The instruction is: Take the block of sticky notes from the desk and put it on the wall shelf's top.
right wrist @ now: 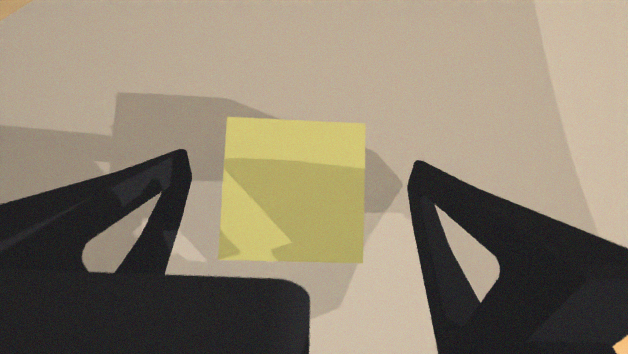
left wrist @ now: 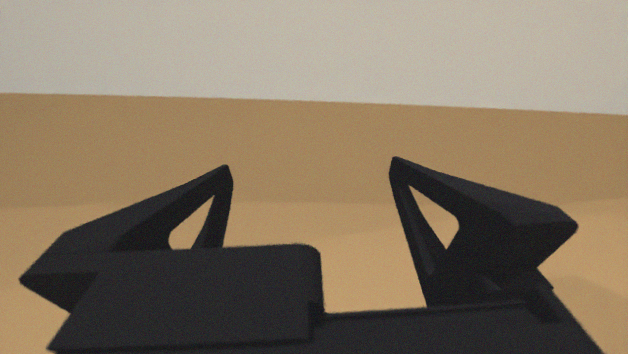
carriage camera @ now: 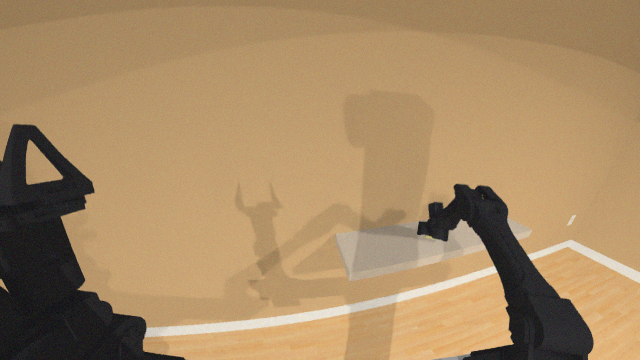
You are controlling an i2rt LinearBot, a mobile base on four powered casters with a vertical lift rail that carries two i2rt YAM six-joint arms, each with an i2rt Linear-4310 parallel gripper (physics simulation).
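Frame: origin at the left arm's base, x down, y back, z left, level; millimetres.
Seen in the pictures: left gripper, between the fingertips: [left wrist: 311, 169]; right gripper, between the fingertips: [right wrist: 301, 168].
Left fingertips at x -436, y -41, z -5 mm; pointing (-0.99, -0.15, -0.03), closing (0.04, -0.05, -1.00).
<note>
A point is followed by its place in that frame.
The yellow block of sticky notes [right wrist: 295, 200] {y -590, x 138, z -903 mm} lies flat on the pale wall shelf [right wrist: 450, 75] {y -606, x 173, z -991 mm} [carriage camera: 400, 250] {y -505, x 173, z -704 mm} in the right wrist view, partly in shadow. A thin yellow sliver of it shows under the right gripper in the carriage camera. My right gripper [right wrist: 301, 168] {y -601, x 168, z -912 mm} [carriage camera: 433, 232] {y -601, x 168, z -912 mm} is open low over the shelf top, with one finger on each side of the block and a gap on both sides. My left gripper [left wrist: 311, 169] {y -41, x -436, z -5 mm} is open and empty, away from the shelf, at the left of the carriage camera. The desk does not show in these views.
The shelf stands out from the tan wall [carriage camera: 175, 125] {y -552, x -419, z 218 mm}, which carries shadows of the robot. A white baseboard [carriage camera: 260, 320] {y -560, x 837, z 98 mm} runs below the shelf, above the wood floor [carriage camera: 450, 315] {y -575, x 923, z -1257 mm}. My right arm crosses in front of the shelf's right part.
</note>
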